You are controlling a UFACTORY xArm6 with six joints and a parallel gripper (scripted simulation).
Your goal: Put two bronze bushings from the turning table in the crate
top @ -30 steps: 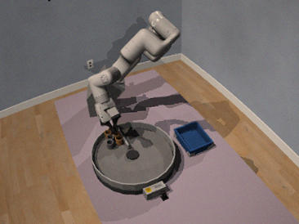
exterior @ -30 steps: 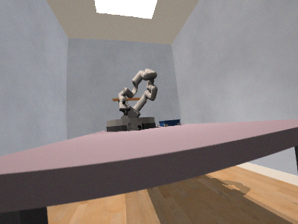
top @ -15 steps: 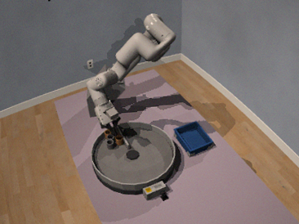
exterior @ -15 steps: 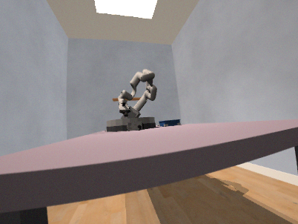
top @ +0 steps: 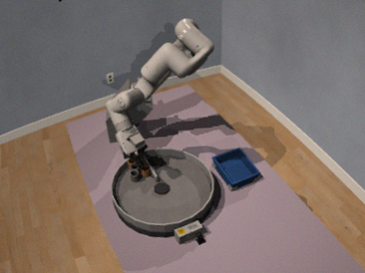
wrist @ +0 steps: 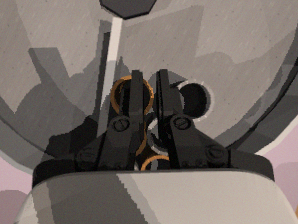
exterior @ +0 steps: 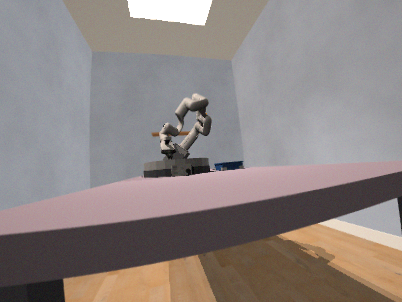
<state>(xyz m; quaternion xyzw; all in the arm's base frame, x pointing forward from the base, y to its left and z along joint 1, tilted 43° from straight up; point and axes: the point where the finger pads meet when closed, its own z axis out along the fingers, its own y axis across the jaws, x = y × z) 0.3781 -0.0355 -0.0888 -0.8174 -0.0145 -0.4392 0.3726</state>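
The blue crate lies 70 mm ahead of my hand, 400 mm to the left of it and 110 mm below it. From my hand the other things lie so: grey turning table: 100 mm ahead, 60 mm to the left, 80 mm below.
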